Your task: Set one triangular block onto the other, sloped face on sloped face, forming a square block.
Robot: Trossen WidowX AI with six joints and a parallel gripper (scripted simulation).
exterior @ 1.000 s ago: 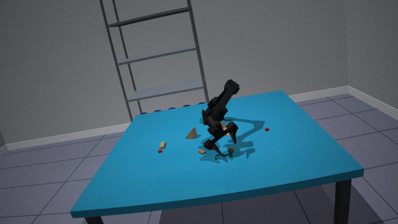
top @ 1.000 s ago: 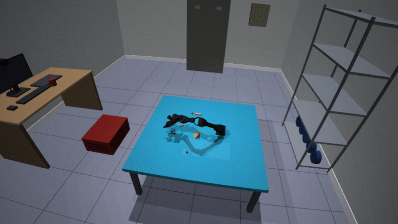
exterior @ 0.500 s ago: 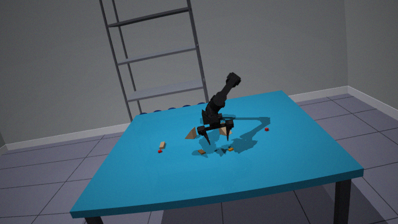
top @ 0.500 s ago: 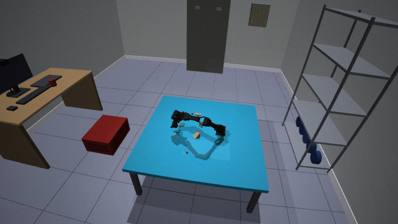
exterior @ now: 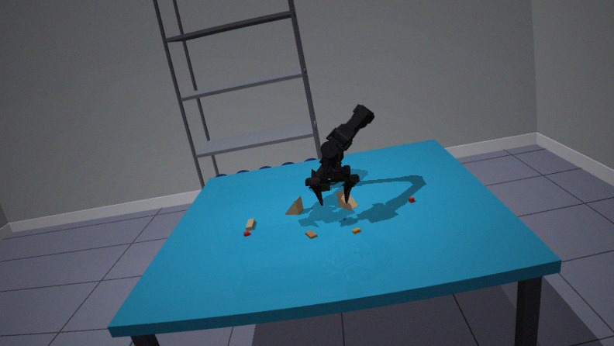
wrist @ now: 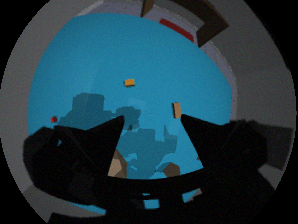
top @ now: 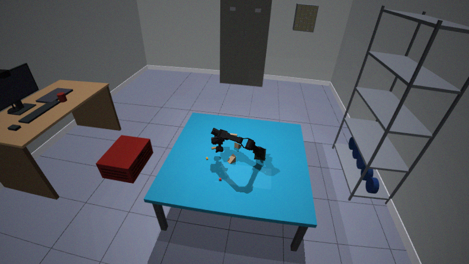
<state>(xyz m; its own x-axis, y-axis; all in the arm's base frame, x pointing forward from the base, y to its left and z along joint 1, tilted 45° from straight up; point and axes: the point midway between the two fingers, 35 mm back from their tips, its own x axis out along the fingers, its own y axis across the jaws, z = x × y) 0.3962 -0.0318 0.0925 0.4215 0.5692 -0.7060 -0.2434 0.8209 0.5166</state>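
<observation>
The triangular block lies 170 mm behind my gripper tip, 70 mm below it and 50 mm to the left of it. Also, from my gripper tip: red cube (300 mm to the left, 90 mm behind, 80 mm below); brown piece (100 mm to the right, 80 mm below, 30 mm ahead); orange piece (80 mm below, 70 mm ahead, 60 mm to the left).
</observation>
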